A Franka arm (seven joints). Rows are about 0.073 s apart.
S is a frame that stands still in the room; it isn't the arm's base.
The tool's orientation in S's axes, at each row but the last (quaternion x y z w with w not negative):
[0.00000, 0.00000, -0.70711, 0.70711]
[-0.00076, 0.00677, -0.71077, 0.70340]
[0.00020, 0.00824, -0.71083, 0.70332]
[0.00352, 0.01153, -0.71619, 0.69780]
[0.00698, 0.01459, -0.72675, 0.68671]
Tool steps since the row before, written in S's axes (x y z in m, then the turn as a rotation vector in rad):
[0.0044, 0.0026, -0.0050, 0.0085, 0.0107, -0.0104]
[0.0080, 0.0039, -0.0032, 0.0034, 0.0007, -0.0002]
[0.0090, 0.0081, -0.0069, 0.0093, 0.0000, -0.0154]
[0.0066, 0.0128, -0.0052, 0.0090, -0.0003, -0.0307]
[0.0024, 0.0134, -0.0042, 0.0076, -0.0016, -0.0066]
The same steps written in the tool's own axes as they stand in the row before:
[-0.0026, 0.0044, -0.0050, -0.0107, 0.0085, -0.0104]
[-0.0040, 0.0080, -0.0031, -0.0007, 0.0034, -0.0002]
[-0.0081, 0.0090, -0.0069, 0.0001, 0.0095, -0.0153]
[-0.0129, 0.0063, -0.0054, 0.0007, 0.0094, -0.0306]
[-0.0134, 0.0017, -0.0046, 0.0014, 0.0078, -0.0065]

